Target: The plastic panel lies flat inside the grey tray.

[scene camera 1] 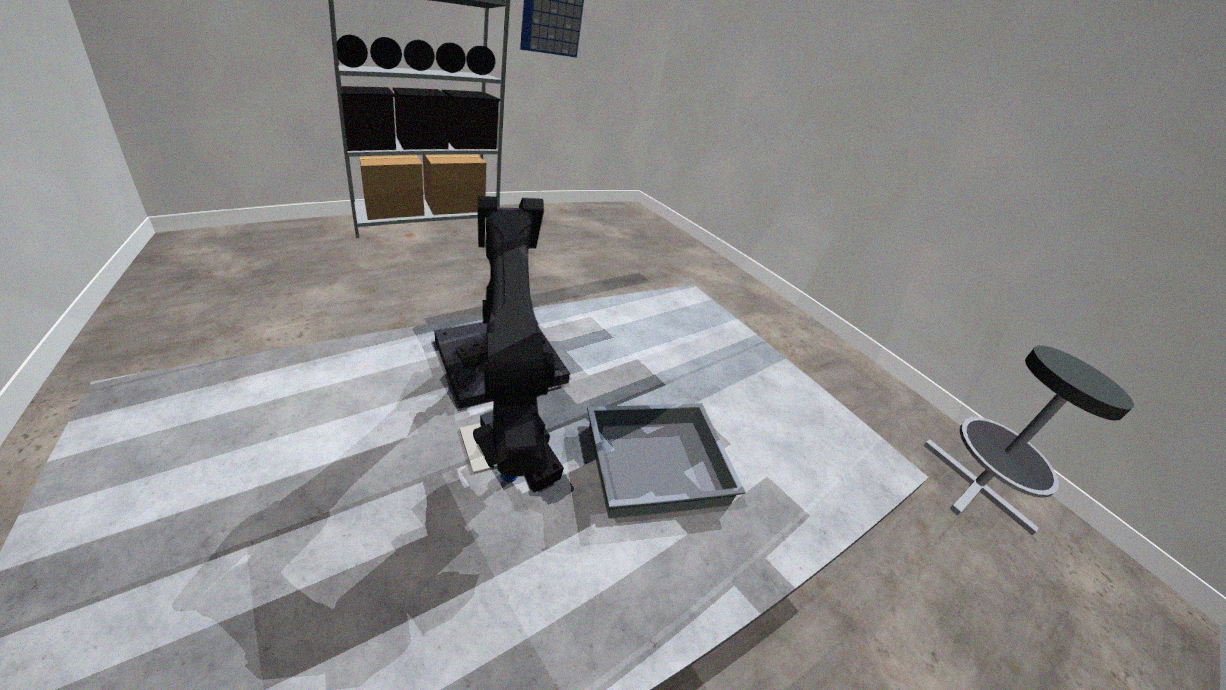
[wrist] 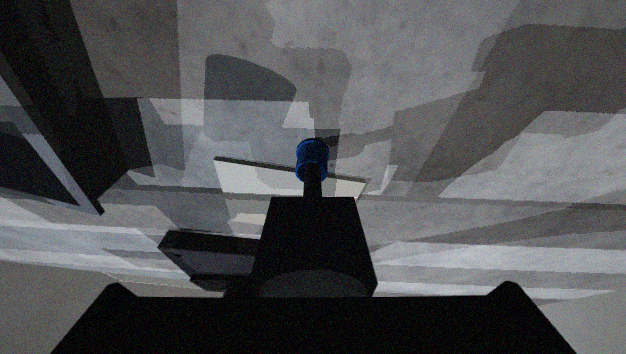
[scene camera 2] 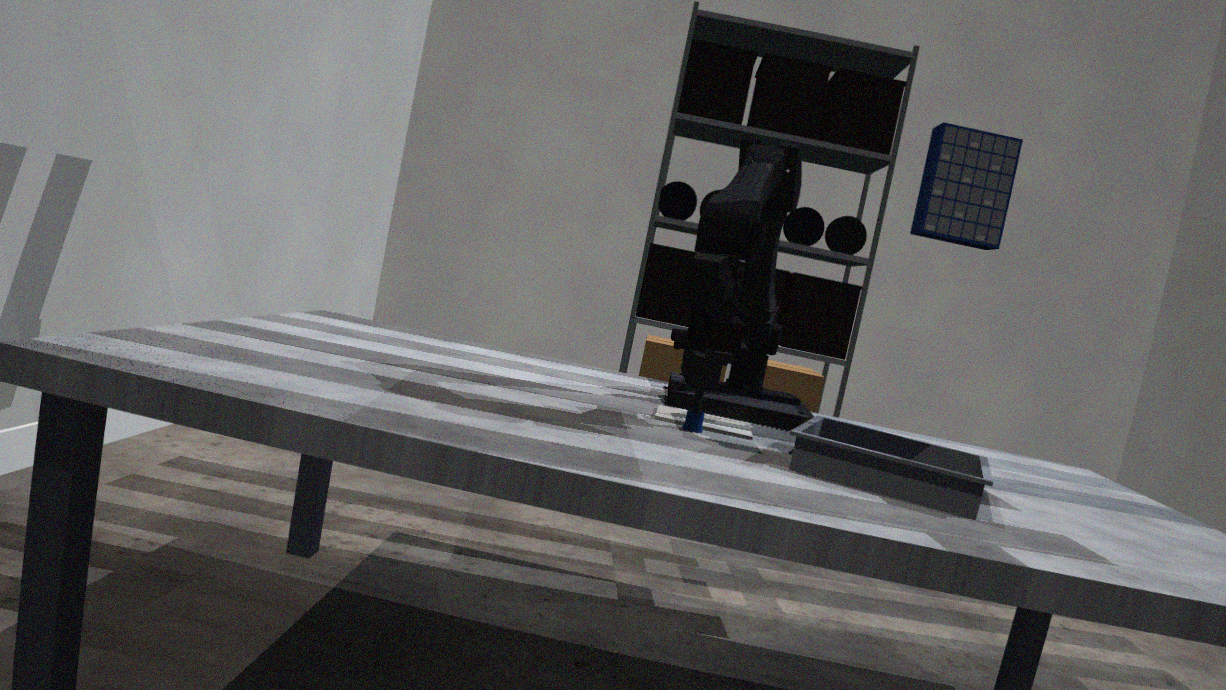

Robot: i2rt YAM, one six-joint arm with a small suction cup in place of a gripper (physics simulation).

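Pixels of known places: hand at its tool point: (scene camera 1: 508,477) (wrist: 312,148); arm's base at its link origin: (wrist: 245,281) (scene camera 2: 743,393).
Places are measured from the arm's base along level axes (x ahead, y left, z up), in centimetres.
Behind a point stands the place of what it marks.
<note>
The cream plastic panel (scene camera 1: 470,452) {y -18.2, x 23.0, z -2.5 cm} (scene camera 2: 670,412) {y -16.4, x 21.7, z -2.5 cm} (wrist: 240,176) {y -7.2, x 27.9, z -2.5 cm} lies flat on the table, left of the tray in scene camera 1 and partly hidden by the arm. The grey tray (scene camera 1: 673,504) {y 5.1, x 51.9, z -0.6 cm} (scene camera 2: 887,484) {y 6.1, x 52.4, z -1.6 cm} (wrist: 57,157) {y 1.2, x 33.9, z 2.0 cm} stands beside it; the part of its floor that shows bears no panel. My gripper, a blue suction cup (scene camera 1: 507,480) (scene camera 2: 693,421) (wrist: 312,150), points down low over the table, close by the panel's long edge and seemingly just outside it. It has nothing attached that I can see. Whether its tip touches the table is hard to tell.
The black arm base (scene camera 1: 458,368) {y -11.6, x 2.6, z -0.3 cm} (scene camera 2: 737,400) {y -3.4, x 10.0, z -0.2 cm} (wrist: 215,257) {y 1.3, x 12.0, z -0.2 cm} stands behind the panel. A shelf rack (scene camera 1: 343,128) (scene camera 2: 875,222) stands by the wall. A stool (scene camera 1: 1078,383) stands off the table at the right. Strong striped shadows cross the table.
</note>
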